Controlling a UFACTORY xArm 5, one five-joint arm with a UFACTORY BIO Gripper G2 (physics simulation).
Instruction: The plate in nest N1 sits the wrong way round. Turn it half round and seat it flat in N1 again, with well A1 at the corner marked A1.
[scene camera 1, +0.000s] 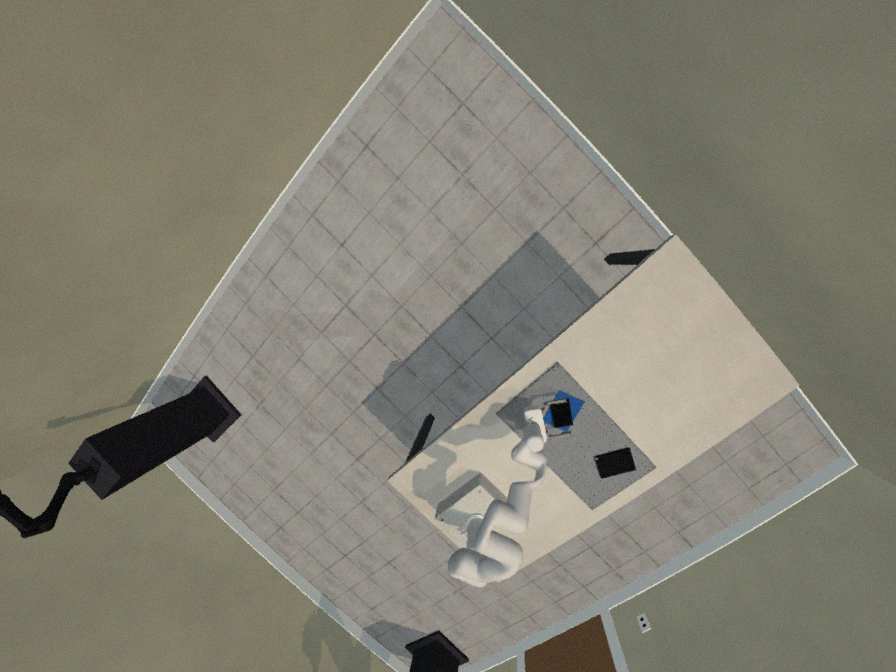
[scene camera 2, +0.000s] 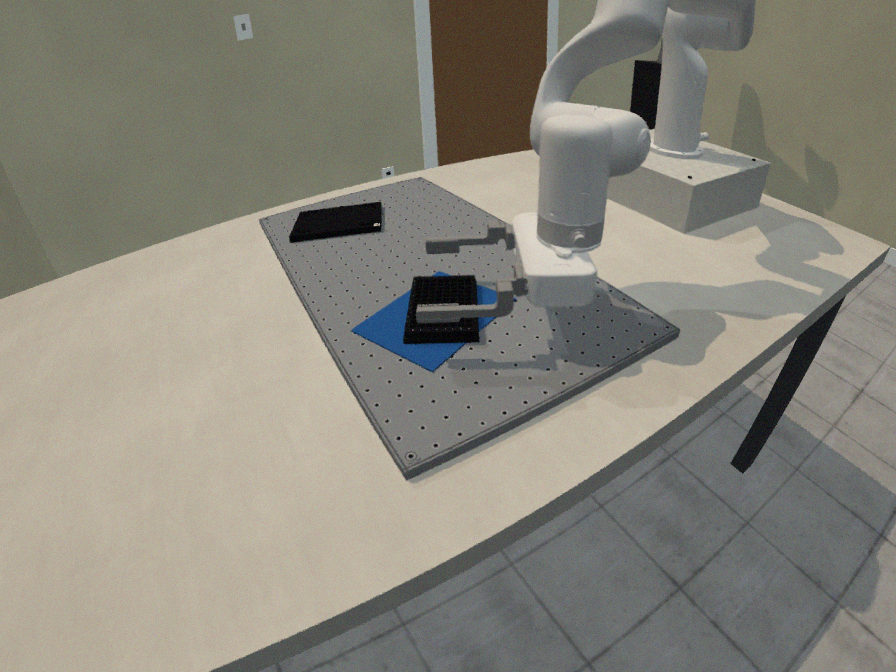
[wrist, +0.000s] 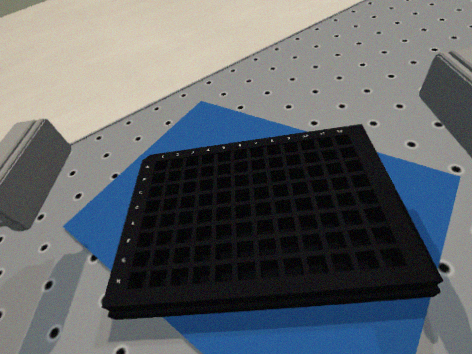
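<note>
The black multi-well plate (scene camera 1: 561, 413) (scene camera 2: 434, 290) (wrist: 250, 215) lies flat on a blue square (scene camera 1: 573, 398) (scene camera 2: 383, 326) (wrist: 192, 125), turned at an angle to it. In the wrist view its letters A to H run down the left edge, its numbers along the top, and A1 is at the upper left corner. My gripper (scene camera 1: 558, 418) (scene camera 2: 436, 279) (wrist: 245, 135) is open and holds nothing; its fingers are spread wide above the plate. A low black nest (scene camera 1: 615, 462) (scene camera 2: 337, 221) lies farther back, with a small white mark at one corner. Its label cannot be read.
A grey perforated board (scene camera 1: 521, 408) (scene camera 2: 405, 405) (wrist: 300, 95) carries the blue square and the nest. It lies on a cream table (scene camera 1: 687, 347) (scene camera 2: 180, 434) (wrist: 100, 60). The arm's grey base block (scene camera 1: 463, 499) (scene camera 2: 687, 195) stands at the table's other end.
</note>
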